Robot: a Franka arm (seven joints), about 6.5 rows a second.
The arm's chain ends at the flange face. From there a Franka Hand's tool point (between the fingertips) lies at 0.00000 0.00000 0.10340 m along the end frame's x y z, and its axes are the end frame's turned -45 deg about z.
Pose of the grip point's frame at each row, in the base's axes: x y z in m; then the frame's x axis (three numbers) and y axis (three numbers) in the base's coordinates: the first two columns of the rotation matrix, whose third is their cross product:
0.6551, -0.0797, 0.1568, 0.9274, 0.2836, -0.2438, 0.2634, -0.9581, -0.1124
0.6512, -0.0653, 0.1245, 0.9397, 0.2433, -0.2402, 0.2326, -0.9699, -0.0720
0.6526, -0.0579, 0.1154, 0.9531, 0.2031, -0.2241, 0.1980, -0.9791, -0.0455
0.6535, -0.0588, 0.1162, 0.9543, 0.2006, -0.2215, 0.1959, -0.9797, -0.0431
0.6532, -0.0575, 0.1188, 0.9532, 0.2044, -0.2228, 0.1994, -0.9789, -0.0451
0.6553, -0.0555, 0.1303, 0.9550, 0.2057, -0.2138, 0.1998, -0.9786, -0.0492
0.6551, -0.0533, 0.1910, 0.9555, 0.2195, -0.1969, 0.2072, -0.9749, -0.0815
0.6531, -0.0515, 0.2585, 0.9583, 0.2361, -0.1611, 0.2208, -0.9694, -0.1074
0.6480, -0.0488, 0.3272, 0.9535, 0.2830, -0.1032, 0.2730, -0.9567, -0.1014
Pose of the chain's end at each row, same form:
0.6825, -0.0838, 0.2564, 0.8420, -0.4769, -0.2519, -0.4695, -0.8780, 0.0929
0.6771, -0.0665, 0.2246, 0.8289, -0.5138, -0.2208, -0.5000, -0.8579, 0.1189
0.6762, -0.0578, 0.2160, 0.8140, -0.5487, -0.1906, -0.5339, -0.8359, 0.1263
0.6768, -0.0586, 0.2169, 0.8133, -0.5509, -0.1871, -0.5363, -0.8346, 0.1261
0.6767, -0.0574, 0.2195, 0.8150, -0.5477, -0.1894, -0.5330, -0.8367, 0.1257
0.6780, -0.0559, 0.2312, 0.8166, -0.5465, -0.1860, -0.5340, -0.8374, 0.1164
0.6768, -0.0571, 0.2920, 0.8222, -0.5341, -0.1969, -0.5291, -0.8446, 0.0816
0.6719, -0.0585, 0.3599, 0.8337, -0.5185, -0.1899, -0.5215, -0.8524, 0.0380
0.6612, -0.0559, 0.4295, 0.8673, -0.4764, -0.1447, -0.4812, -0.8766, 0.0013

